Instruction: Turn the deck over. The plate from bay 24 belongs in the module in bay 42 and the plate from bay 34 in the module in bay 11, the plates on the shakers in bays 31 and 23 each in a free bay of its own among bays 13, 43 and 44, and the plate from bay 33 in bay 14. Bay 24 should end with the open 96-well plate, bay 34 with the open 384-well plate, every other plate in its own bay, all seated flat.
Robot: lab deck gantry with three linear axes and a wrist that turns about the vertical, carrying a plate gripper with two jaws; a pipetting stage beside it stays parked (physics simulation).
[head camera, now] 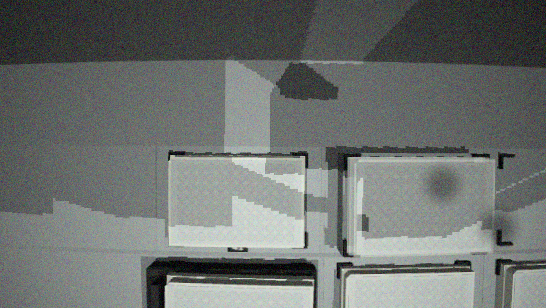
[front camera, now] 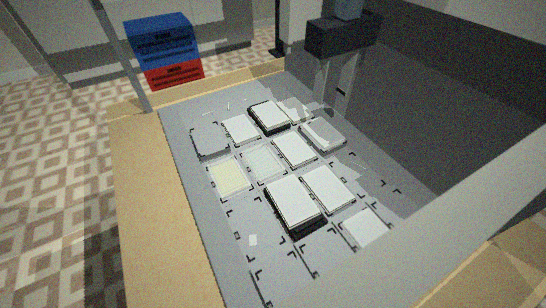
Note:
The pictures show: the gripper, a clear 384-well plate and a yellow 96-well plate.

